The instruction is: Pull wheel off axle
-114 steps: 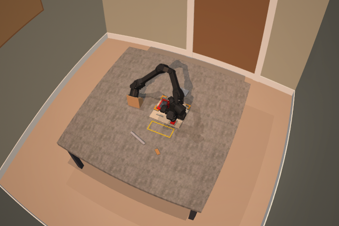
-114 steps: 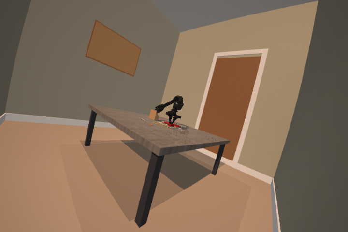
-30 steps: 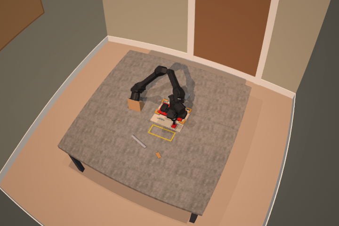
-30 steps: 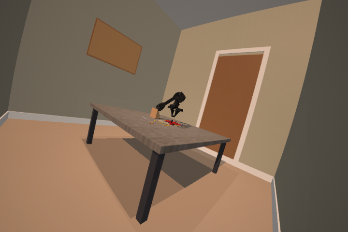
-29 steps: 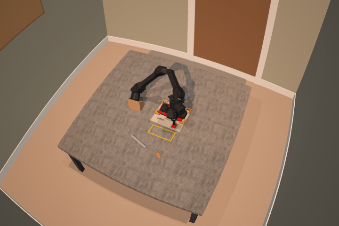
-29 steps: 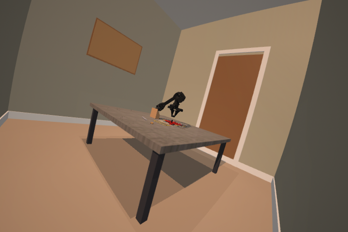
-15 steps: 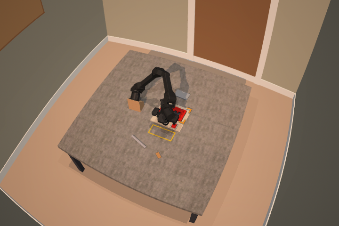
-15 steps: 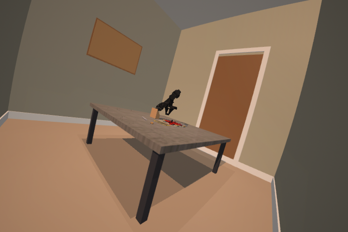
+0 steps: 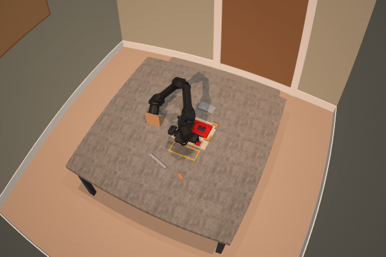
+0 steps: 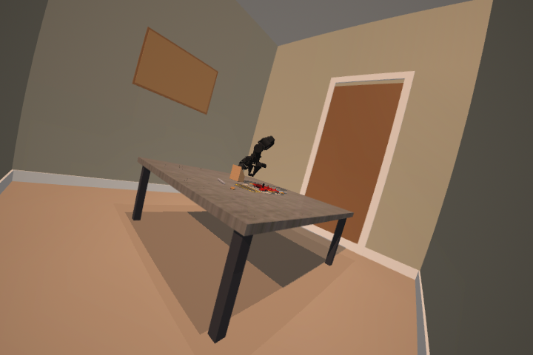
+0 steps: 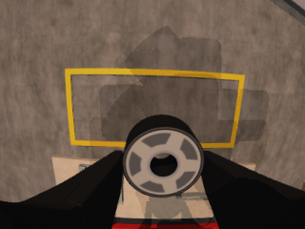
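Right now my gripper tip is right at the wheel. From my gripper tip the other things lie so: grey bar 160 mm to the right, 110 mm behind, 100 mm below; then small orange block 180 mm to the right, 100 mm below, 80 mm ahead.
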